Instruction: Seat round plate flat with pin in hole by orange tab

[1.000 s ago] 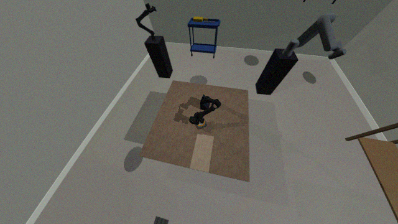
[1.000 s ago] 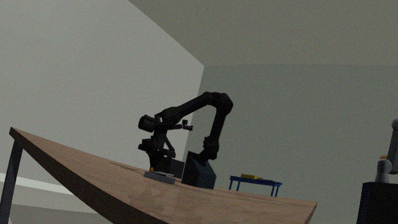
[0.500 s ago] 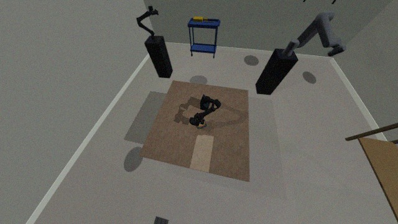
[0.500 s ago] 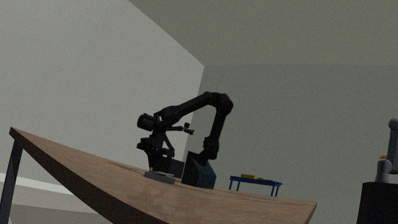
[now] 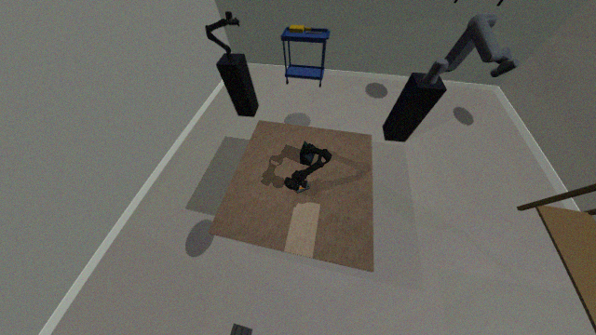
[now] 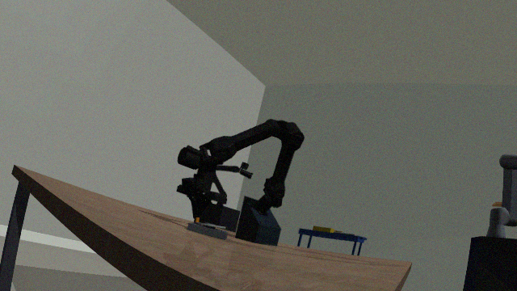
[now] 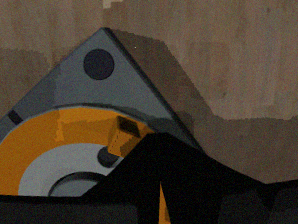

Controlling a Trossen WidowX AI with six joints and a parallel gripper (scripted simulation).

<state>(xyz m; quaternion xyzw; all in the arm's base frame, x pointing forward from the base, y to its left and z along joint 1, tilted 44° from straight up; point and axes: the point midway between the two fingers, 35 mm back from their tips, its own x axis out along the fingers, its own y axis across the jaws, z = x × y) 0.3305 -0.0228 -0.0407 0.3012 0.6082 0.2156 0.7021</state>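
Now: the round orange plate 2 cm behind my gripper tip and 3 cm to the left of it. From my gripper tip the other things lie so: grey base 4 cm behind, 4 cm to the left, 2 cm below.
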